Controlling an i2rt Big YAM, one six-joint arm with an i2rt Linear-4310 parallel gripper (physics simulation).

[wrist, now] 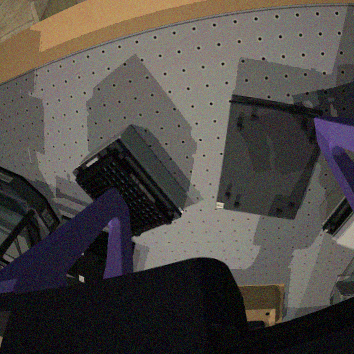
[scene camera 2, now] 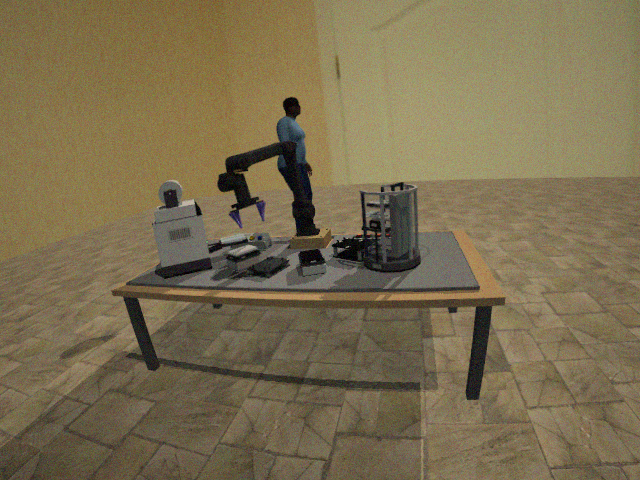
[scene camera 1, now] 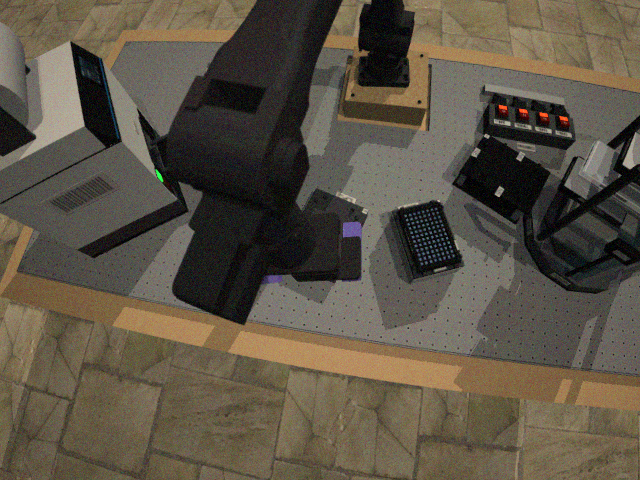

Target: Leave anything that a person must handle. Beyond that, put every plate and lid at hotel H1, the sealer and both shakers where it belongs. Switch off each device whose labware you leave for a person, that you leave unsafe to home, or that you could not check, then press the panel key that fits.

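Frame: origin at the arm's base, x left, y ahead, z down, level; metres.
Seen in the pictures: gripper, fingertip midpoint: (wrist: pixel 216 163) (scene camera 2: pixel 252 224) (scene camera 1: pixel 316 275); arm's base, origin of the base link: (scene camera 2: pixel 308 233) (scene camera 1: pixel 383 73).
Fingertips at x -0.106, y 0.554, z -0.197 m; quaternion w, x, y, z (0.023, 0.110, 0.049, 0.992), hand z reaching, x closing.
Pixels of each thing's top centre, then the offset from my fingertips to it. "spot": a spot on its surface instead.
- dark flat tray, middle of its top: (wrist: pixel 267 171) (scene camera 1: pixel 324 229) (scene camera 2: pixel 268 261) dx -0.008, dy -0.143, dz +0.206 m
- top, surface spot: (wrist: pixel 131 187) (scene camera 1: pixel 416 243) spot: dx +0.167, dy -0.116, dz +0.179 m
- white sealer, middle of its top: (scene camera 2: pixel 171 180) dx -0.482, dy -0.218, dz -0.209 m
- white-topped device, middle of its top: (scene camera 2: pixel 242 251) dx -0.157, dy -0.222, dz +0.178 m
- white plate, middle of its top: (scene camera 2: pixel 232 237) dx -0.256, dy -0.350, dz +0.138 m
- black pad, surface spot: (scene camera 1: pixel 501 175) spot: dx +0.353, dy -0.279, dz +0.187 m
- key panel, middle of its top: (scene camera 2: pixel 249 233) dx -0.221, dy -0.503, dz +0.163 m
My gripper (scene camera 2: pixel 251 223) (wrist: pixel 216 163) is open and empty, high above the table, over the area of the dark flat tray (scene camera 1: pixel 323 200) (scene camera 2: pixel 269 265) (wrist: pixel 270 155). A device with a dark multi-well plate on top (scene camera 1: pixel 429 237) (scene camera 2: pixel 312 264) (wrist: pixel 131 187) stands beside that tray. The white sealer (scene camera 1: pixel 111 186) (scene camera 2: pixel 180 238) stands at the left, with a green light in scene camera 1. A white-topped device (scene camera 2: pixel 242 253) stands between sealer and tray; the arm hides it in scene camera 1. Another white plate (scene camera 2: pixel 233 239) lies near the sealer. The round-based hotel (scene camera 1: pixel 540 268) (scene camera 2: pixel 392 265) holds labware at the right.
A black pad (scene camera 1: pixel 501 175) lies beside the hotel. A bank of four switches (scene camera 1: pixel 532 121), lit red, stands behind it. The key panel (scene camera 2: pixel 261 240) is at the back left. The arm's wooden base (scene camera 1: pixel 385 111) (scene camera 2: pixel 310 239) is at the back. A person (scene camera 2: pixel 291 131) stands behind the table.
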